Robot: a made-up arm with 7 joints. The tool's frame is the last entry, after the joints. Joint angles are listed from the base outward. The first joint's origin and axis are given. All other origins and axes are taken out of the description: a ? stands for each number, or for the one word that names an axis. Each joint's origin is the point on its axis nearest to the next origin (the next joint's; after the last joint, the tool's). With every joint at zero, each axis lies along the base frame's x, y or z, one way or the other. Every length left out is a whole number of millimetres.
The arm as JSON. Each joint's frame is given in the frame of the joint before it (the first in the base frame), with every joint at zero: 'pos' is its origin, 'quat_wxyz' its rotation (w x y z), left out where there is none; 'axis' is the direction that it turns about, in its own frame. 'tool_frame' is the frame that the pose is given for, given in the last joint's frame.
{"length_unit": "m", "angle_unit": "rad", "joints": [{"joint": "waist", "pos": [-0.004, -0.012, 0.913], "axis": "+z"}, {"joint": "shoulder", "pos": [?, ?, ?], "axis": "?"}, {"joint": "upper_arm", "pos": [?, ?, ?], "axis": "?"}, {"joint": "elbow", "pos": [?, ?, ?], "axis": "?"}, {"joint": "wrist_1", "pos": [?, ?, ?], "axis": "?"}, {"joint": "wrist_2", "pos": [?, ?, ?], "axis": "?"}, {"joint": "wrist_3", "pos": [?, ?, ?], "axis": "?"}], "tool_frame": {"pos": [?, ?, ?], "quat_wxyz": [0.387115, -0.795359, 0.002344, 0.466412]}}
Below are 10 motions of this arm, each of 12 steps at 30 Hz.
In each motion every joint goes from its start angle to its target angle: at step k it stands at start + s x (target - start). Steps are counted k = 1, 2, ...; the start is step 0. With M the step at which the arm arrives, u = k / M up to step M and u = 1 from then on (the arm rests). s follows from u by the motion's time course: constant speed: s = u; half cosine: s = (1 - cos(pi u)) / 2; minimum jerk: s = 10 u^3 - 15 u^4 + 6 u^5.
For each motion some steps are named. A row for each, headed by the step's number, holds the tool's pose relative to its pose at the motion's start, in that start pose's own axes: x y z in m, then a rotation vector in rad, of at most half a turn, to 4 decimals.
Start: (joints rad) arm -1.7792 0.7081 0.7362 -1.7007 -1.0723 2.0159 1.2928
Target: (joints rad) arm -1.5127 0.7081 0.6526 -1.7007 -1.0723 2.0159 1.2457
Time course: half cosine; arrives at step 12
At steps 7, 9, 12:
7: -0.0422 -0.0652 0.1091 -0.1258 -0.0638 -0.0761
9: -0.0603 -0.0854 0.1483 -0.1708 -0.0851 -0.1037
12: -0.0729 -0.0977 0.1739 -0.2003 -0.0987 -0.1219

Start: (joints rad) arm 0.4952 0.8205 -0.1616 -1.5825 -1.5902 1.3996 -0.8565
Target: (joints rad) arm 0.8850 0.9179 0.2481 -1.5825 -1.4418 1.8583 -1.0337
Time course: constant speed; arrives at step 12
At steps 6, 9, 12:
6: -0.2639 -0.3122 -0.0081 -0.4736 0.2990 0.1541
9: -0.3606 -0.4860 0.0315 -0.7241 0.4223 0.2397
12: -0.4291 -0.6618 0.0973 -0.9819 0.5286 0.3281

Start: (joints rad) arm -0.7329 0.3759 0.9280 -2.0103 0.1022 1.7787 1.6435
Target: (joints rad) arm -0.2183 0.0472 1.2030 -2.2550 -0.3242 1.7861 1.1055
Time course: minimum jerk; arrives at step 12
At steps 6, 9, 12:
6: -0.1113 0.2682 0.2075 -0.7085 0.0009 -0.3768
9: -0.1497 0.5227 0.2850 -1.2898 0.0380 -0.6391
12: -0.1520 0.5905 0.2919 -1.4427 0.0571 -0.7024

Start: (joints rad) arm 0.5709 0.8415 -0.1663 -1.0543 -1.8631 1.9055 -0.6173
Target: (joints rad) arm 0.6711 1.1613 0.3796 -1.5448 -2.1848 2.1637 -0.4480
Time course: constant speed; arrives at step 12
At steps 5, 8, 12:
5: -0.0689 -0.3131 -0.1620 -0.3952 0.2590 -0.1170
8: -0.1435 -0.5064 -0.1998 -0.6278 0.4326 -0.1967
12: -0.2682 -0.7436 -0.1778 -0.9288 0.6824 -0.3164

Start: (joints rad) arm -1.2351 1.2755 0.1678 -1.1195 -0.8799 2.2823 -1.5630
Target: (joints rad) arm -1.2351 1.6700 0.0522 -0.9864 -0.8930 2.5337 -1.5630
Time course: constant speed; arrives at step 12
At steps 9, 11, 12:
9: 0.2667 0.0648 -0.0047 -0.0720 -0.0127 -0.0578
11: 0.3279 0.0692 -0.0059 -0.0912 -0.0163 -0.0708
12: 0.3585 0.0699 -0.0065 -0.1014 -0.0181 -0.0774

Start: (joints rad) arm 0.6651 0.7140 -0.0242 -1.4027 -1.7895 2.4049 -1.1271
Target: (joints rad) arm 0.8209 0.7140 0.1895 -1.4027 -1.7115 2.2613 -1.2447
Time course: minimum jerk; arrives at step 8
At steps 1, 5, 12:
1: -0.0037 0.0001 -0.0033 -0.0025 0.0013 0.0016
5: -0.1720 -0.0191 -0.1431 -0.1199 0.0559 0.0640
12: -0.2385 -0.0385 -0.1931 -0.1697 0.0760 0.0854

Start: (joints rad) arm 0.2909 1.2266 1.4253 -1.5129 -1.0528 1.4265 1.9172
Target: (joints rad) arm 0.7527 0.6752 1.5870 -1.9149 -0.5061 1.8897 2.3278
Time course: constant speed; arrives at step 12
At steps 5, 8, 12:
5: -0.3186 0.1118 0.1854 -0.0445 -0.1588 -0.1320
8: -0.4826 0.2390 0.2667 -0.0850 -0.2372 -0.1702
12: -0.6524 0.4555 0.3298 -0.1451 -0.3046 -0.1889

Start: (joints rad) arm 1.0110 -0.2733 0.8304 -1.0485 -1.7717 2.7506 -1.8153
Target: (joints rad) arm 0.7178 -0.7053 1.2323 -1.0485 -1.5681 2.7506 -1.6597
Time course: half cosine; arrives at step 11
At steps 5, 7, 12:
5: -0.2137 0.0316 -0.0129 0.0427 -0.0109 0.1674
7: -0.3479 0.0498 -0.0656 0.0316 -0.0045 0.2739
12: -0.4762 0.0639 -0.1559 -0.0110 0.0165 0.3759

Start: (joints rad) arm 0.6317 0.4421 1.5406 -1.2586 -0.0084 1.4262 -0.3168
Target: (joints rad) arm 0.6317 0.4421 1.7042 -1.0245 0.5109 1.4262 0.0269
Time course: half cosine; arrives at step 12
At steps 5, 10, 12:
5: -0.0213 -0.0672 0.0237 0.0767 0.0467 -0.2009
10: -0.0633 -0.1628 0.0703 0.2117 0.0370 -0.4991
12: -0.0691 -0.1734 0.0767 0.2288 0.0291 -0.5332

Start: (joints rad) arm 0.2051 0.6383 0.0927 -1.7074 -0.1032 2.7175 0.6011
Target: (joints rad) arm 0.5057 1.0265 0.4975 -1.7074 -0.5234 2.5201 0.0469
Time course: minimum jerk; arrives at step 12
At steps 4, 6, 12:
4: 0.0393 0.0080 0.1511 -0.1739 -0.2736 -0.0024
6: 0.0542 0.0291 0.3624 -0.4020 -0.6520 -0.0353
12: -0.0195 0.0889 0.7033 -0.7551 -1.2945 -0.1703

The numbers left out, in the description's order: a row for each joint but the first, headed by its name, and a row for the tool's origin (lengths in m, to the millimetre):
shoulder: xyz 0.022 -0.025 0.0, axis +y
upper_arm: xyz 0.016 0.0 0.529, axis +z
elbow: xyz 0.12 0.041 0.0, axis -y
wrist_1: xyz -0.134 0.0 0.534, axis +z
wrist_2: xyz 0.02 -0.022 0.0, axis -y
wrist_3: xyz 0.142 0.0 0.004, axis -z
tool: xyz -0.003 -0.012 0.0

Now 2 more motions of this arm.
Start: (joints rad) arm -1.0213 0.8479 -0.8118 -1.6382 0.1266 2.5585 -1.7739
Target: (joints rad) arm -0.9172 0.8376 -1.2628 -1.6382 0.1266 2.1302 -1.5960
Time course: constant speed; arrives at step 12
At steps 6, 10, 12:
6: -0.0823 0.0218 0.0962 0.2936 -0.0255 -0.0023
10: -0.1441 0.0192 0.1633 0.4943 -0.0213 0.0052
12: -0.1763 0.0125 0.1972 0.5953 -0.0126 0.0109

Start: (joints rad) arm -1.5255 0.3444 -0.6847 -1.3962 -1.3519 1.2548 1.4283
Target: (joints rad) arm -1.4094 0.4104 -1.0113 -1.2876 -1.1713 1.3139 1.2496
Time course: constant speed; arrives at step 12
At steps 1, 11, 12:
1: 0.0084 0.0012 -0.0017 -0.0061 -0.0082 0.0108
11: 0.0840 0.0193 -0.0397 -0.0364 -0.0779 0.1043
12: 0.0905 0.0217 -0.0456 -0.0365 -0.0836 0.1120

